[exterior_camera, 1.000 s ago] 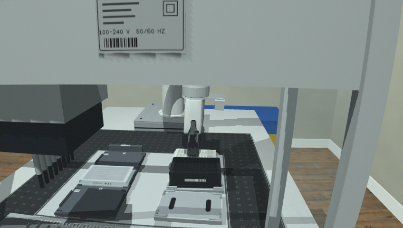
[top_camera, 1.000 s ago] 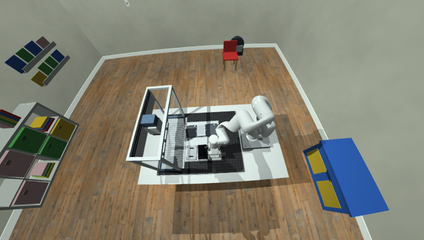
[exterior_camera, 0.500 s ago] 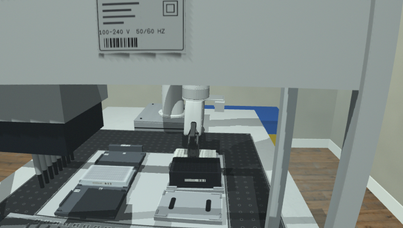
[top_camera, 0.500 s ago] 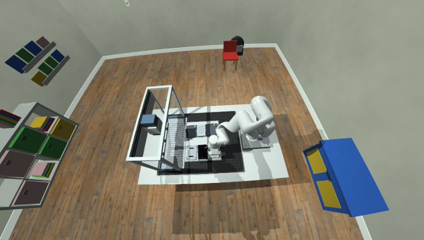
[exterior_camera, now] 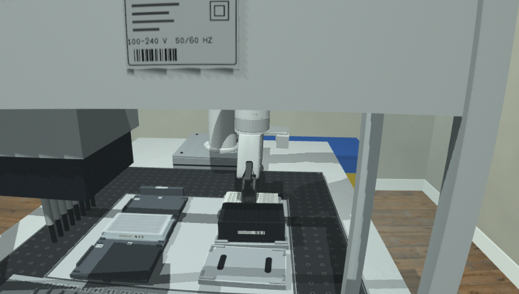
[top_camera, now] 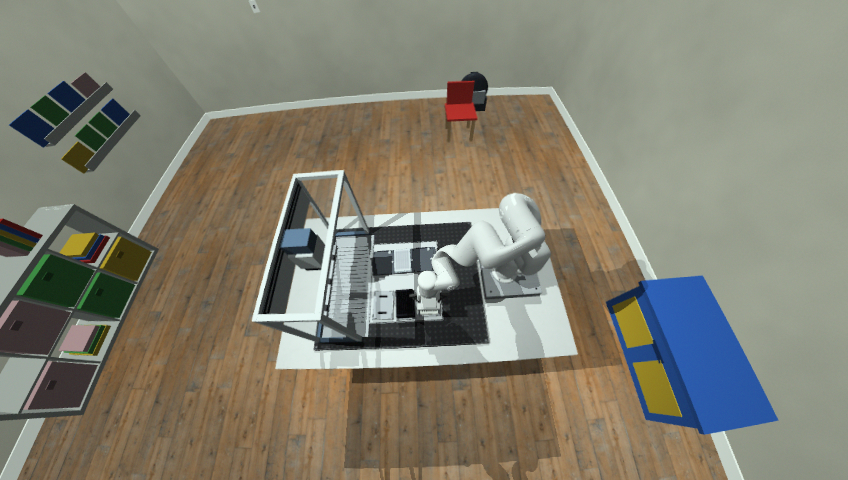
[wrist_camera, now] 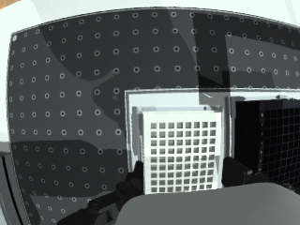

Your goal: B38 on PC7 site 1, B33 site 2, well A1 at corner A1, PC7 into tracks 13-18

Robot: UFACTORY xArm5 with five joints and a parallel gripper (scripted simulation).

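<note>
The white 96-well plate lies 2 cm below my hand. Round my hand: plate nest S1: 4 cm below.
</note>
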